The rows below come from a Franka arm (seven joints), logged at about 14 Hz.
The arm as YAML. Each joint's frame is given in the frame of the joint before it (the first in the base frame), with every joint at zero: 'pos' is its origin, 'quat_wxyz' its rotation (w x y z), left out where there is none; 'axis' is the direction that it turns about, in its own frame. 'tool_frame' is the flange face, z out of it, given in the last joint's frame.
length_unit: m
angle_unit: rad
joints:
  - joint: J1
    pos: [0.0, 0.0, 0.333]
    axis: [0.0, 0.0, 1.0]
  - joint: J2
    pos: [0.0, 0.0, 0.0]
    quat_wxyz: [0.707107, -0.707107, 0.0, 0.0]
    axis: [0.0, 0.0, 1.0]
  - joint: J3
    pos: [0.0, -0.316, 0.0]
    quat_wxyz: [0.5, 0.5, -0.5, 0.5]
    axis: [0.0, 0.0, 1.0]
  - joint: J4
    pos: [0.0, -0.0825, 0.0]
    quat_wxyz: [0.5, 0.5, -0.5, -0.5]
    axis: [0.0, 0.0, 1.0]
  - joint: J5
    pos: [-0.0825, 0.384, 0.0]
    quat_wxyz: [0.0, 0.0, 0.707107, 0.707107]
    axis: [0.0, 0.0, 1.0]
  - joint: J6
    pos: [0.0, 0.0, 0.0]
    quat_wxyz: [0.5, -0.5, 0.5, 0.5]
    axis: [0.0, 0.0, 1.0]
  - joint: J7
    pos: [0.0, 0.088, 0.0]
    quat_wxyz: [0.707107, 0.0, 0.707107, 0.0]
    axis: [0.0, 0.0, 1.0]
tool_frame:
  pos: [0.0, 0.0, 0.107]
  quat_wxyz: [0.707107, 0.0, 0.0, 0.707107]
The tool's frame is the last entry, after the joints.
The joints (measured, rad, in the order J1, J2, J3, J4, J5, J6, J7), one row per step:
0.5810, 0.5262, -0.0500, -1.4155, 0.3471, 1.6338, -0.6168
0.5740, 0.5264, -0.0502, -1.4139, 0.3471, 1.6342, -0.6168
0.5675, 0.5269, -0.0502, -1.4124, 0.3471, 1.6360, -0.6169
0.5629, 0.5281, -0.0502, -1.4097, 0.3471, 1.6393, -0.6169
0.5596, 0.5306, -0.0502, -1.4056, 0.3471, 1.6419, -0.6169
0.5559, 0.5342, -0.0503, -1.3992, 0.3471, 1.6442, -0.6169
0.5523, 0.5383, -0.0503, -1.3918, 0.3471, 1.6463, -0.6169
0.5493, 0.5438, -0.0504, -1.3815, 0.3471, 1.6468, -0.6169
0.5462, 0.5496, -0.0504, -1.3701, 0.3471, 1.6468, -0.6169
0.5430, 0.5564, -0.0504, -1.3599, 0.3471, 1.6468, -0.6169
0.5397, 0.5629, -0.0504, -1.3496, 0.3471, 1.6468, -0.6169
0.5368, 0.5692, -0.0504, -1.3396, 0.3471, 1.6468, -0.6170
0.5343, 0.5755, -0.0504, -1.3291, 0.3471, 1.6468, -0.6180
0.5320, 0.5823, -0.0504, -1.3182, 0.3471, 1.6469, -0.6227
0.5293, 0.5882, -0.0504, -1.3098, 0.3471, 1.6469, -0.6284
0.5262, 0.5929, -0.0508, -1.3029, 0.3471, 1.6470, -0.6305
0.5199, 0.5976, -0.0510, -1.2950, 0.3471, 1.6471, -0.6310
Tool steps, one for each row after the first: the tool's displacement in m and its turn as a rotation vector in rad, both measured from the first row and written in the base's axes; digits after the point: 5 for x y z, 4 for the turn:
0.00297, -0.00383, 0.00059, 0.0008, -0.0016, -0.0073
0.00585, -0.00725, 0.00100, 0.0020, -0.0041, -0.0141
0.00840, -0.00943, 0.00155, 0.0039, -0.0083, -0.0197
0.01066, -0.01074, 0.00180, 0.0056, -0.0121, -0.0236
0.01344, -0.01209, 0.00232, 0.0076, -0.0166, -0.0279
0.01630, -0.01325, 0.00294, 0.0099, -0.0214, -0.0319
0.01925, -0.01387, 0.00381, 0.0122, -0.0262, -0.0349
0.02231, -0.01443, 0.00494, 0.0147, -0.0312, -0.0377
0.02525, -0.01516, 0.00485, 0.0161, -0.0343, -0.0406
0.02822, -0.01596, 0.00500, 0.0177, -0.0378, -0.0437
0.03098, -0.01658, 0.00515, 0.0193, -0.0412, -0.0462
0.03365, -0.01694, 0.00552, 0.0215, -0.0451, -0.0475
0.03633, -0.01715, 0.00571, 0.0250, -0.0496, -0.0452
0.03873, -0.01786, 0.00540, 0.0281, -0.0528, -0.0425
0.04113, -0.01917, 0.00524, 0.0295, -0.0554, -0.0438
0.04473, -0.02224, 0.00553, 0.0309, -0.0586, -0.0496

